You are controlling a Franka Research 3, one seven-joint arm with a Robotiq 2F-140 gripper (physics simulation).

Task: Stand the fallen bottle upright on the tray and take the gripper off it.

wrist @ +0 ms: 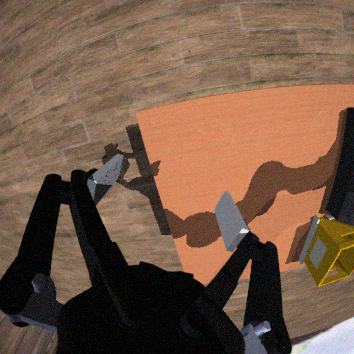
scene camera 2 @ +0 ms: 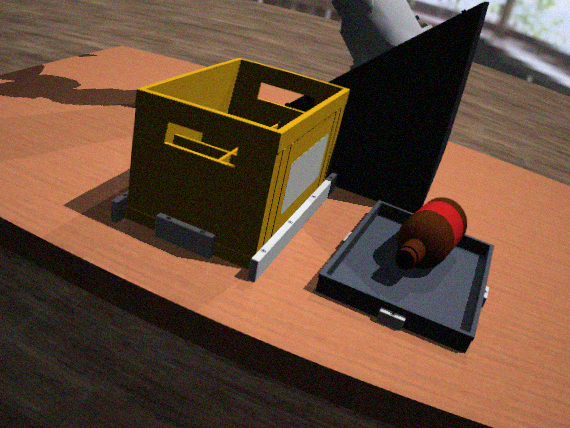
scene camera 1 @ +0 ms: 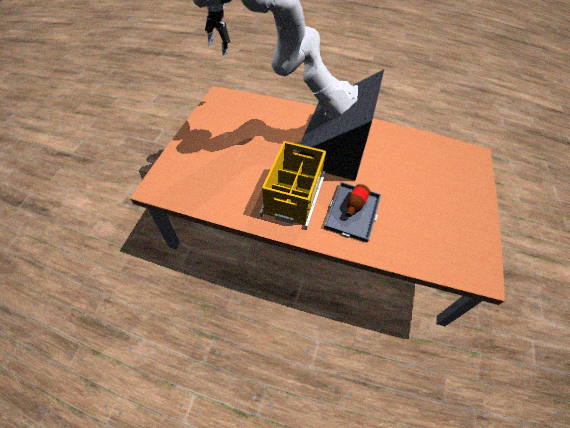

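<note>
A brown bottle with a red band [scene camera 1: 357, 199] [scene camera 2: 434, 231] lies on its side on the dark grey tray [scene camera 1: 333, 231] [scene camera 2: 400, 303]. Its neck points toward the table's front edge, and its base end is at the tray's back wall. My gripper [scene camera 1: 218, 49] [wrist: 171, 184] is open and empty. It hangs high up, far to the left of the bottle and tray, near the left end of the table. The bottle and the tray do not show in the wrist view.
A yellow crate with dividers [scene camera 1: 286, 207] [scene camera 2: 200, 200] [wrist: 320, 272] stands left of the tray, between low rails [scene camera 2: 295, 222]. A tall dark slanted panel [scene camera 1: 361, 132] [scene camera 2: 395, 120] stands behind them at the arm's base. The orange table [scene camera 1: 435, 210] [scene camera 2: 170, 295] [wrist: 210, 135] carries them.
</note>
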